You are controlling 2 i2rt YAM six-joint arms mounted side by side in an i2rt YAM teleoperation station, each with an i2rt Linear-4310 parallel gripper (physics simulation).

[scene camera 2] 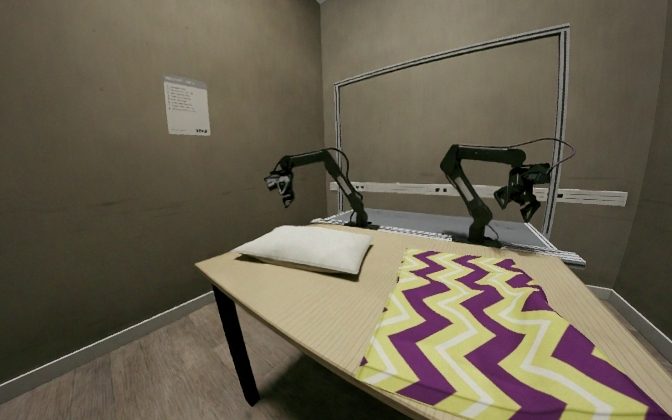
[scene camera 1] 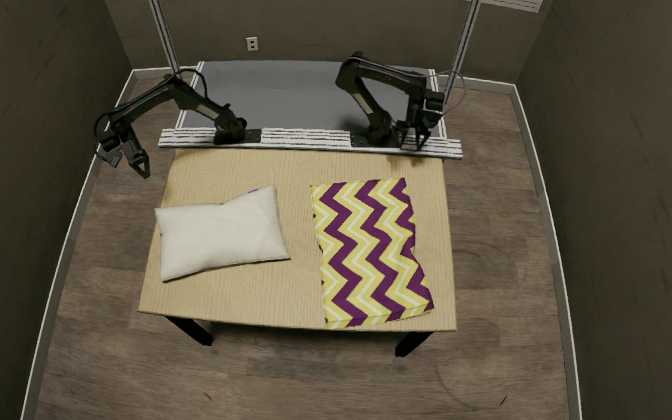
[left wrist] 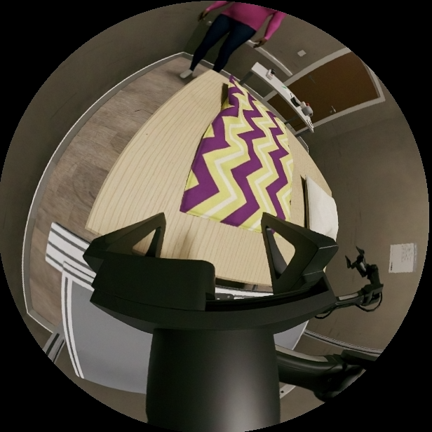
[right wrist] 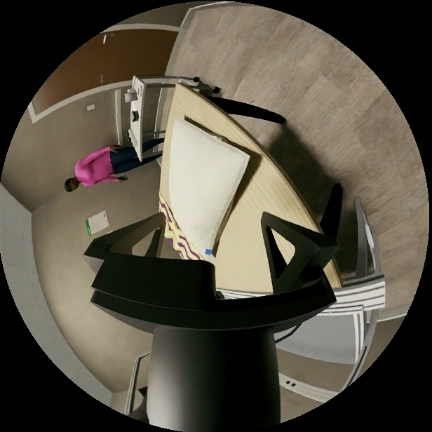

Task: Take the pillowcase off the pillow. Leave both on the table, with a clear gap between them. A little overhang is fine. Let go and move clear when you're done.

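The white pillow [scene camera 1: 220, 235] [scene camera 2: 310, 247] [left wrist: 321, 207] [right wrist: 202, 185] lies bare on the table [scene camera 1: 225, 300] [scene camera 2: 300, 315], at the left in scene camera 1. The purple, yellow and white zigzag pillowcase [scene camera 1: 375, 255] [scene camera 2: 465, 320] [left wrist: 245, 160] [right wrist: 175, 237] lies spread nearly flat on the table's right side, with a strip of bare wood between the two. My left gripper [scene camera 1: 411, 145] [scene camera 2: 515, 212] [left wrist: 213, 217] is open and empty, raised behind the pillowcase and apart from it. My right gripper [scene camera 1: 131, 170] [scene camera 2: 279, 198] [right wrist: 213, 216] is open and empty, raised beyond the table's left edge, apart from the pillow.
A metal rail [scene camera 1: 305, 137] runs along the table's back edge, with the arm bases on it. Upright frame posts [scene camera 1: 165, 37] [scene camera 1: 462, 47] stand behind. A person [left wrist: 245, 25] [right wrist: 95, 167] and a white side table [left wrist: 285, 95] show in the wrist views, beyond the table.
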